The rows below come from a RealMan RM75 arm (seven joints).
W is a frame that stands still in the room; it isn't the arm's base.
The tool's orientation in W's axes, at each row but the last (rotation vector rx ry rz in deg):
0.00 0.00 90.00
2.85 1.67 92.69
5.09 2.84 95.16
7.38 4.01 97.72
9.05 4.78 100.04
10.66 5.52 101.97
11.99 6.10 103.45
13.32 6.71 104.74
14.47 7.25 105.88
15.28 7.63 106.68
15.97 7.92 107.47
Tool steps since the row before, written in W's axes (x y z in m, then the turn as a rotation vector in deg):
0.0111 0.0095 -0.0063 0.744 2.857 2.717
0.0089 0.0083 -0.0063 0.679 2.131 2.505
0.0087 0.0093 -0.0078 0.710 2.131 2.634
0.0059 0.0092 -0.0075 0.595 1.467 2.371
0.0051 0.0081 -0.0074 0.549 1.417 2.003
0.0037 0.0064 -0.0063 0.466 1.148 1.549
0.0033 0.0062 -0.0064 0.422 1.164 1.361
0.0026 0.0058 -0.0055 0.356 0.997 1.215
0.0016 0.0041 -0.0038 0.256 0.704 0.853
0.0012 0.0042 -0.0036 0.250 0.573 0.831
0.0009 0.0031 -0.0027 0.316 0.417 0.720
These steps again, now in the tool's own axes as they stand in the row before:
0.0095 -0.0111 -0.0063 2.857 -0.744 2.717
0.0078 -0.0096 -0.0059 2.132 -0.655 2.511
0.0083 -0.0102 -0.0072 2.133 -0.675 2.642
0.0080 -0.0080 -0.0070 1.479 -0.501 2.385
0.0066 -0.0075 -0.0068 1.416 -0.501 2.016
0.0050 -0.0060 -0.0058 1.138 -0.438 1.565
0.0047 -0.0058 -0.0059 1.147 -0.435 1.371
0.0044 -0.0051 -0.0050 0.989 -0.358 1.221
0.0031 -0.0035 -0.0035 0.696 -0.258 0.859
0.0032 -0.0032 -0.0034 0.571 -0.217 0.842
0.0023 -0.0024 -0.0025 0.390 -0.255 0.759

